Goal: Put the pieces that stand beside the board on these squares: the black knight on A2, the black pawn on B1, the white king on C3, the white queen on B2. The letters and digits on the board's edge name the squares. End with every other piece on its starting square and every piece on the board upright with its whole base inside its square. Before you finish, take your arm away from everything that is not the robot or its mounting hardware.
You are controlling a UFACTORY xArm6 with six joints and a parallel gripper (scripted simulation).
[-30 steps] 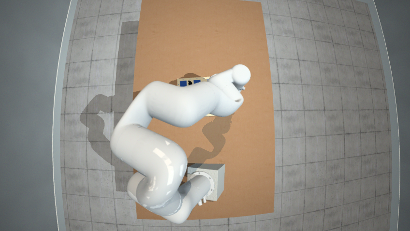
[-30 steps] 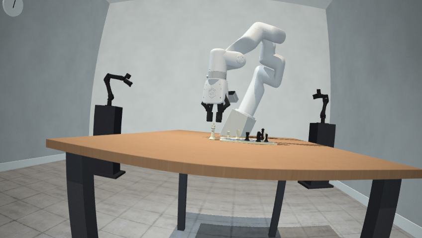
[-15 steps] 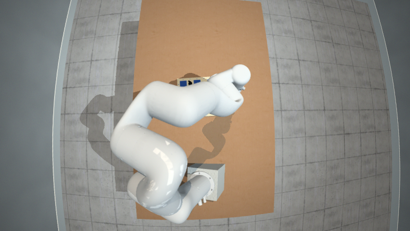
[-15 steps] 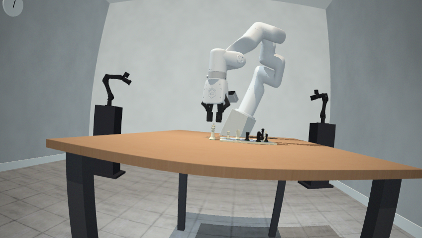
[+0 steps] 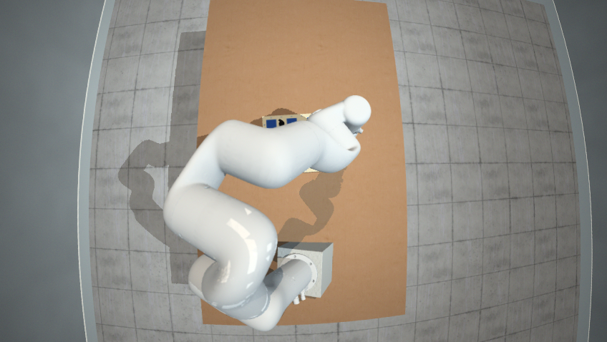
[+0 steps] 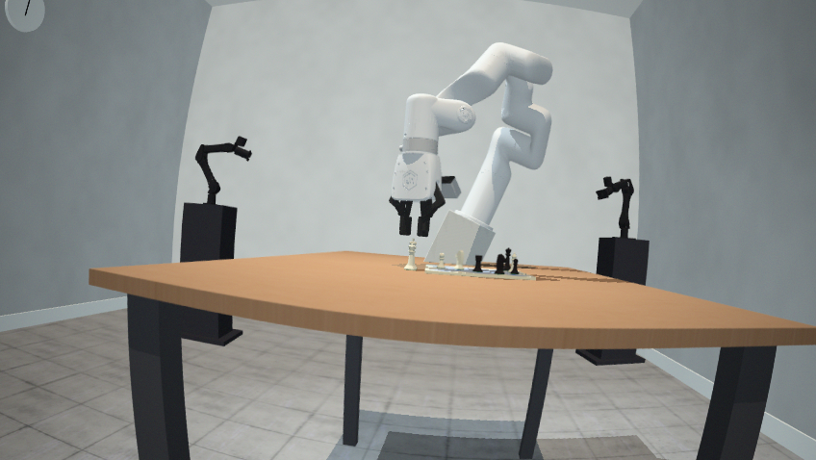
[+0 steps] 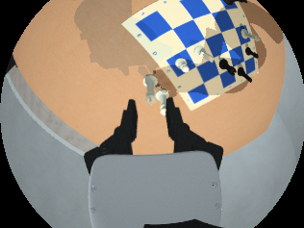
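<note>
Now: the white piece 60 mm below my hand. The rest, counted from my hand: black chess piece 60 mm behind, 220 mm to the left, 60 mm below; pale piece 100 mm to the left, 70 mm below; chessboard 10 mm ahead, 140 mm to the left, 90 mm below.
</note>
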